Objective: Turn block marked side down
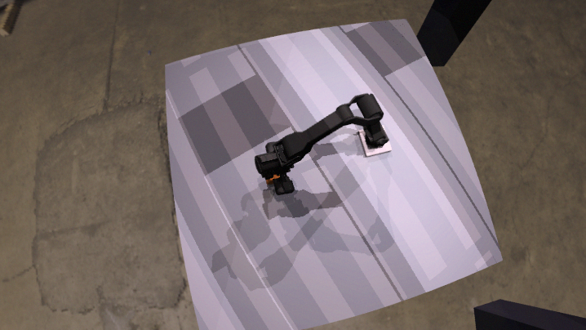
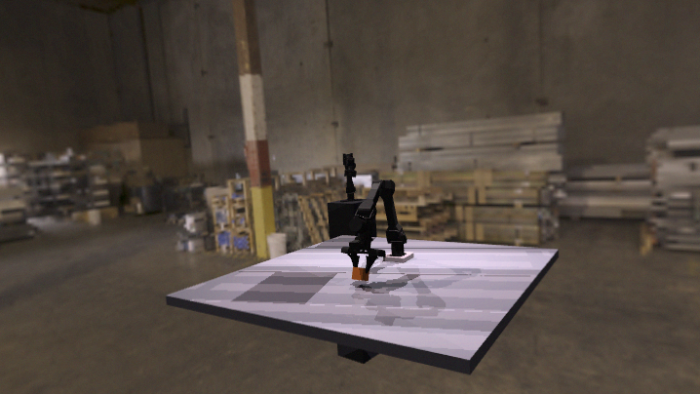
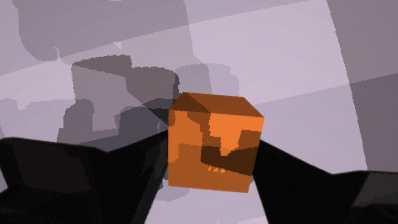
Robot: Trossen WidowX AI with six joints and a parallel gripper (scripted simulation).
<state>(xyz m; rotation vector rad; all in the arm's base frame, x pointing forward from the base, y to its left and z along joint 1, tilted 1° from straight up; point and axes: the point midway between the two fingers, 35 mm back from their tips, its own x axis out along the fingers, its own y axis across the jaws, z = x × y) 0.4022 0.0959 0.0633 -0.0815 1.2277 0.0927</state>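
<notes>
The orange block lies 10 mm below my gripper tip and 10 mm behind it.
</notes>
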